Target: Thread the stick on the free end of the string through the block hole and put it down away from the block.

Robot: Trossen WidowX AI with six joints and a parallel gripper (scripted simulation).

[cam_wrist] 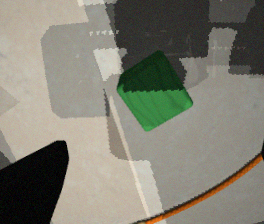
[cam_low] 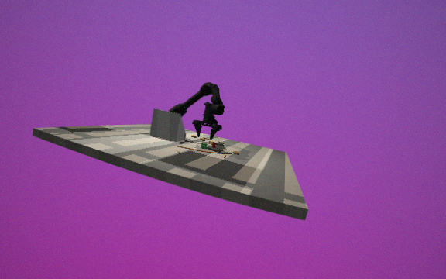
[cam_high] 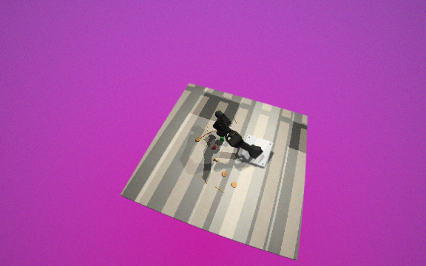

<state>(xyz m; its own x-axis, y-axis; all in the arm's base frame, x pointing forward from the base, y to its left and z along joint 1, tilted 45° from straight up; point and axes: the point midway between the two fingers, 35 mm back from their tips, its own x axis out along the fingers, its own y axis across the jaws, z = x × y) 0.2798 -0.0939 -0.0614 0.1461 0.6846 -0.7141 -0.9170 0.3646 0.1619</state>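
My gripper tip is 5 cm above the green block and 1 cm to the right of it. From my gripper tip the other things lie so: thin wooden stick 11 cm to the right, 7 cm behind, 6 cm below; then red object 11 cm to the left, 5 cm below, 5 cm ahead; then round wooden button 21 cm ahead, 6 cm to the left, 6 cm below.
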